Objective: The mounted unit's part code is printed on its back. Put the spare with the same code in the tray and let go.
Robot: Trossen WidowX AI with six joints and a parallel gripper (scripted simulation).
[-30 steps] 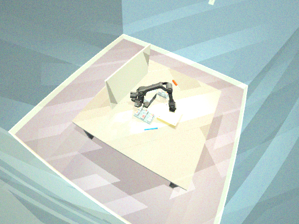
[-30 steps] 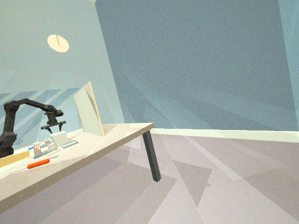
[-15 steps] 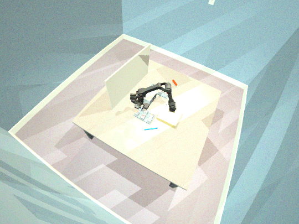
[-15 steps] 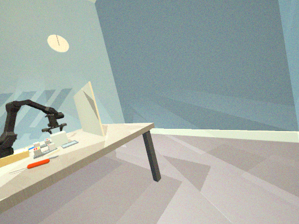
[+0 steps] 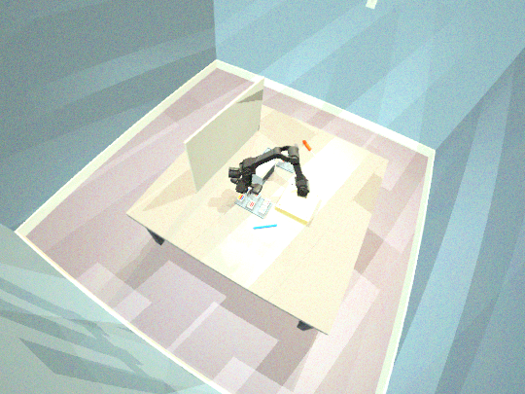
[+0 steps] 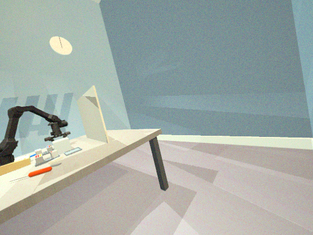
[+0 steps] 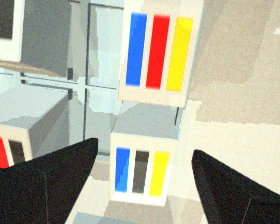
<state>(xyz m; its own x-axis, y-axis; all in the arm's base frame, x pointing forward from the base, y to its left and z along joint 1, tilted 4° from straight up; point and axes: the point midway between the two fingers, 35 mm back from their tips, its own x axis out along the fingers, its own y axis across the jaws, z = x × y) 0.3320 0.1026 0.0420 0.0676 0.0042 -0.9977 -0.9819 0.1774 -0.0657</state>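
The white mounted unit lies 170 mm to the right of my gripper tip, 50 mm behind it and 10 mm above it. Round my gripper tip: beige panel: 240 mm to the right, 200 mm ahead, 190 mm above; then blue pen: 180 mm behind, 170 mm to the left, 30 mm below.
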